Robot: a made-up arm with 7 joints. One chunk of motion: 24 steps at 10 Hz.
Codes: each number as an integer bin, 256 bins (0 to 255) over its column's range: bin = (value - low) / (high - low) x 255, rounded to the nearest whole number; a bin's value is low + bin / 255 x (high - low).
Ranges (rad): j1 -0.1..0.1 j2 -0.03..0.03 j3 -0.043..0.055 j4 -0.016..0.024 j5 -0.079..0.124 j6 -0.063..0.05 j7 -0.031..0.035
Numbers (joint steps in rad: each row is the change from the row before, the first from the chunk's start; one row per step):
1: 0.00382 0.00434 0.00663 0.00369 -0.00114 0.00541 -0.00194
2: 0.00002 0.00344 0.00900 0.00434 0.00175 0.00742 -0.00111
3: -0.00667 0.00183 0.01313 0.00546 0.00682 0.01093 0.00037
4: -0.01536 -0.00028 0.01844 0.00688 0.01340 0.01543 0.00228
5: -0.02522 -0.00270 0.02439 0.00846 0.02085 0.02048 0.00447
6: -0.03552 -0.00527 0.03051 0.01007 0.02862 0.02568 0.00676
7: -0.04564 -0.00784 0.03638 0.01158 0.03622 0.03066 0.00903
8: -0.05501 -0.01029 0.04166 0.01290 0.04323 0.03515 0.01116
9: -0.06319 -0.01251 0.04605 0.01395 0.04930 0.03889 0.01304
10: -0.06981 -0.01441 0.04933 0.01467 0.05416 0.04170 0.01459
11: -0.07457 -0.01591 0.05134 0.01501 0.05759 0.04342 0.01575
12: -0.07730 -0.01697 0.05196 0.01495 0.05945 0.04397 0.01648
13: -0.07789 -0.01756 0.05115 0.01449 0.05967 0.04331 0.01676
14: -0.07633 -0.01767 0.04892 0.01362 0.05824 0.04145 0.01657
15: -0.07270 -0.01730 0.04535 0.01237 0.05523 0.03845 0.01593
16: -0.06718 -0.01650 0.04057 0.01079 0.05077 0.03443 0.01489
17: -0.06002 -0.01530 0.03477 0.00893 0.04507 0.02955 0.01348
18: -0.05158 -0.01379 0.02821 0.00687 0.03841 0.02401 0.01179
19: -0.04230 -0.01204 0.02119 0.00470 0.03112 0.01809 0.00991
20: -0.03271 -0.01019 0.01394 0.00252 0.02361 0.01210 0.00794
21: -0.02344 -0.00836 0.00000 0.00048 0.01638 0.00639 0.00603
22: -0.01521 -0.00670 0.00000 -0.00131 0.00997 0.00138 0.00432
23: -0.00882 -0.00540 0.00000 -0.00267 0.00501 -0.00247 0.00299
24: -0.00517 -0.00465 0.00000 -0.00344 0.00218 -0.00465 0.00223
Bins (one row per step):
1: 132 146 129 126 98 154 112
2: 128 142 135 130 101 159 115
3: 119 135 146 137 108 167 121
4: 108 126 160 146 116 177 129
5: 95 116 175 156 125 188 137
6: 82 105 191 166 135 200 146
7: 69 94 207 176 145 211 155
8: 57 84 220 184 154 221 163
9: 47 74 232 191 161 230 170
10: 38 66 240 196 167 236 176
11: 32 60 245 198 172 240 181
12: 29 55 247 197 174 241 183
13: 28 53 245 194 174 240 185
14: 30 52 239 189 172 236 184
15: 35 54 230 181 169 229 181
16: 42 57 217 171 163 220 177
17: 51 62 202 159 156 209 172
18: 62 69 185 146 147 196 165
19: 74 76 167 132 138 183 158
20: 86 84 148 118 129 169 150
21: 98 92 112 105 120 157 143
22: 108 99 112 94 112 145 136
23: 116 105 112 85 106 137 131
24: 121 108 112 80 102 132 128

